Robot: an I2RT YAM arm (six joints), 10 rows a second.
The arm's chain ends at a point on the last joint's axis. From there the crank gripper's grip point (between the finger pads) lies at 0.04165 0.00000 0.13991 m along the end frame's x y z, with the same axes.
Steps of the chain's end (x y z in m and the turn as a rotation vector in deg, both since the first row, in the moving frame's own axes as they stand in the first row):
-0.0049, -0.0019, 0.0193, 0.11, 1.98, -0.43
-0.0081, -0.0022, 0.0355, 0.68, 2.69, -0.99
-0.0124, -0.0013, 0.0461, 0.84, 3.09, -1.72
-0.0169, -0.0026, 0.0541, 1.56, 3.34, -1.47
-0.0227, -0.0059, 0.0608, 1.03, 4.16, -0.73
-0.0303, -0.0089, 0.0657, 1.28, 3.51, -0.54
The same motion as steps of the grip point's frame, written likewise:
-0.0001, -0.0025, 0.0178, 0.11, 1.98, -0.43
-0.0016, -0.0046, 0.0334, 0.68, 2.69, -0.99
-0.0050, -0.0047, 0.0436, 0.84, 3.09, -1.72
-0.0089, -0.0075, 0.0514, 1.56, 3.34, -1.47
-0.0127, -0.0090, 0.0574, 1.03, 4.16, -0.73
-0.0218, -0.0124, 0.0628, 1.28, 3.51, -0.54

